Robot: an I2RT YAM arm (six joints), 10 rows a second.
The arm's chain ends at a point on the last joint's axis. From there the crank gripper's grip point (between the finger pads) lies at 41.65 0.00 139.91 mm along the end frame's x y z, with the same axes.
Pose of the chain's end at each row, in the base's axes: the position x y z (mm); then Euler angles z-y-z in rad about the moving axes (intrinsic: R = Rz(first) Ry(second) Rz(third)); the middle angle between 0 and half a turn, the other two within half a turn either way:
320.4 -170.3 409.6 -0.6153 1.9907 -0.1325
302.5 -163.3 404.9 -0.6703 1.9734 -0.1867
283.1 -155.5 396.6 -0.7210 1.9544 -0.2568
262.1 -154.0 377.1 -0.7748 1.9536 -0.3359
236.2 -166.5 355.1 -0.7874 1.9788 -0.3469
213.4 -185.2 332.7 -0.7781 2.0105 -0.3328
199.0 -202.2 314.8 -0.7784 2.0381 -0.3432
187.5 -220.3 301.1 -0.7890 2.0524 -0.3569
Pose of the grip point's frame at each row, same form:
407.8 -238.8 314.9 -0.6153 1.9907 -0.1325
386.0 -239.4 312.4 -0.6703 1.9734 -0.1867
362.2 -239.1 306.9 -0.7210 1.9544 -0.2568
334.7 -244.3 288.4 -0.7748 1.9536 -0.3359
305.8 -256.5 263.6 -0.7874 1.9788 -0.3469
282.1 -272.0 237.5 -0.7781 2.0105 -0.3328
265.5 -287.5 216.8 -0.7784 2.0381 -0.3432
251.8 -305.7 201.7 -0.7890 2.0524 -0.3569

